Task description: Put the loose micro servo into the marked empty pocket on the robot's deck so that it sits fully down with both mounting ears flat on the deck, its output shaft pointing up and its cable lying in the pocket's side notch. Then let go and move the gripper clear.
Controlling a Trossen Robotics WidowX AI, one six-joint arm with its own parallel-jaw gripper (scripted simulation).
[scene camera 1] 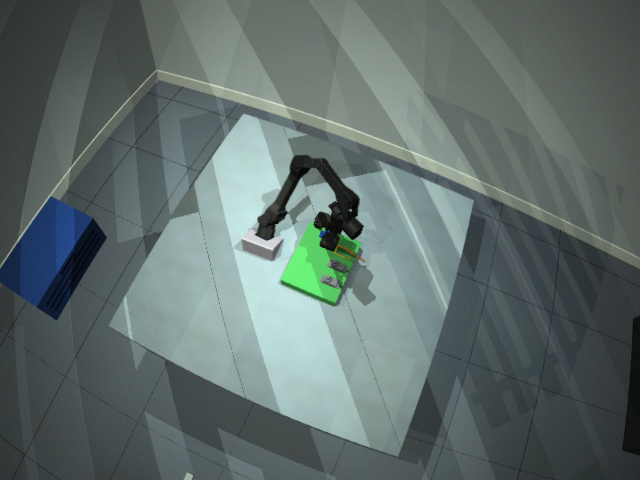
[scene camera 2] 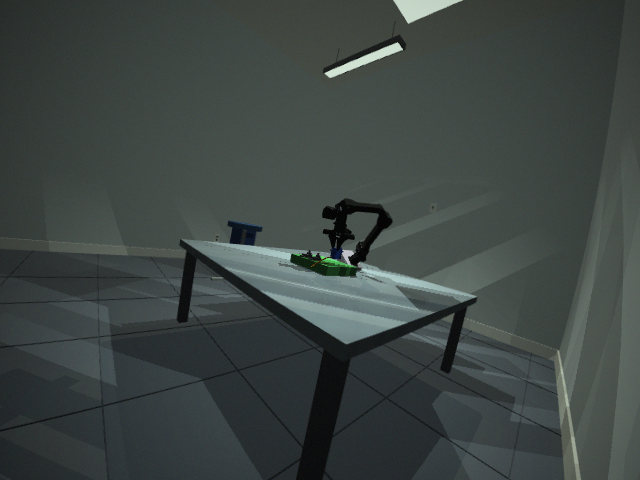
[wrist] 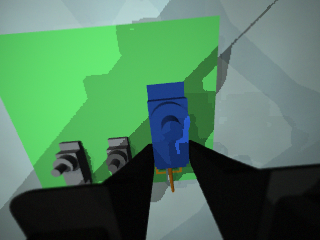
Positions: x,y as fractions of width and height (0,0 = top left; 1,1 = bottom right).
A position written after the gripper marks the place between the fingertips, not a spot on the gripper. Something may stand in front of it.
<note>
In view: the gripper (wrist: 0.53,0.61), a blue micro servo (wrist: 0.53,0.51) and a green deck (scene camera 1: 0.48,0.55).
The green deck shows as well in the wrist view (wrist: 0.28,0.36).
</note>
